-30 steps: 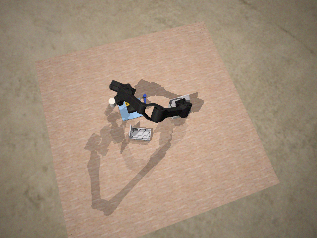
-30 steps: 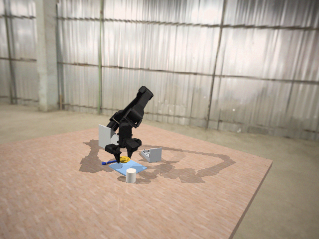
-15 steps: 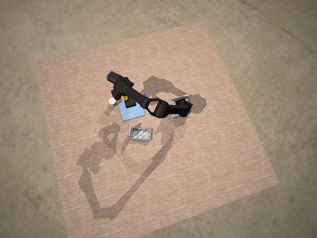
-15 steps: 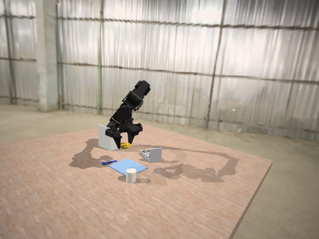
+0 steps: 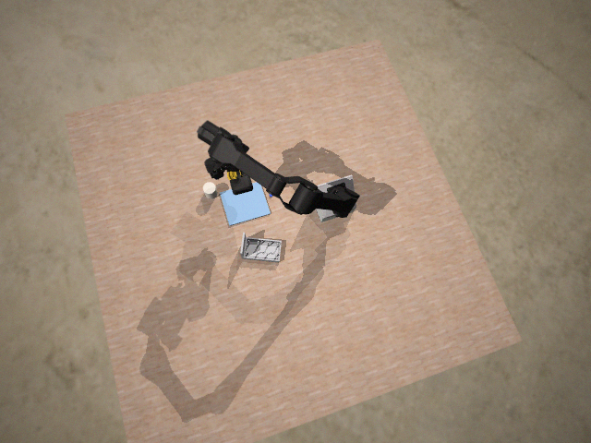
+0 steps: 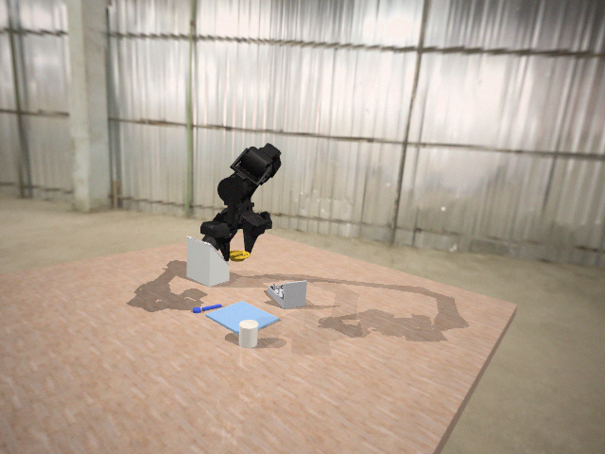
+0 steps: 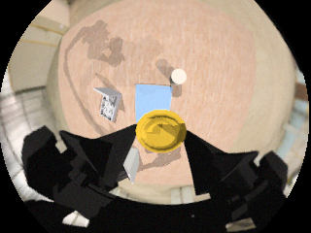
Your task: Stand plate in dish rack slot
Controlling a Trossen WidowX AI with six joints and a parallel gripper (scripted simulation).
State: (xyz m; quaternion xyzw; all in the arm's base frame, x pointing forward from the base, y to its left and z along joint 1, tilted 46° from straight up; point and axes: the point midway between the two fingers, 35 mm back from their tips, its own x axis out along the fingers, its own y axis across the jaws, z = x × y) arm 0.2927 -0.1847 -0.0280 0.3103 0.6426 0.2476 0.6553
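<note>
My gripper tip is now 210 mm to the right of the grey dish rack and 150 mm above it. From my gripper tip the other things lie so: yellow plate (10 mm above); then white cup (100 mm ahead, 50 mm to the right, 150 mm below); then light blue mat (30 mm to the left, 180 mm below).
</note>
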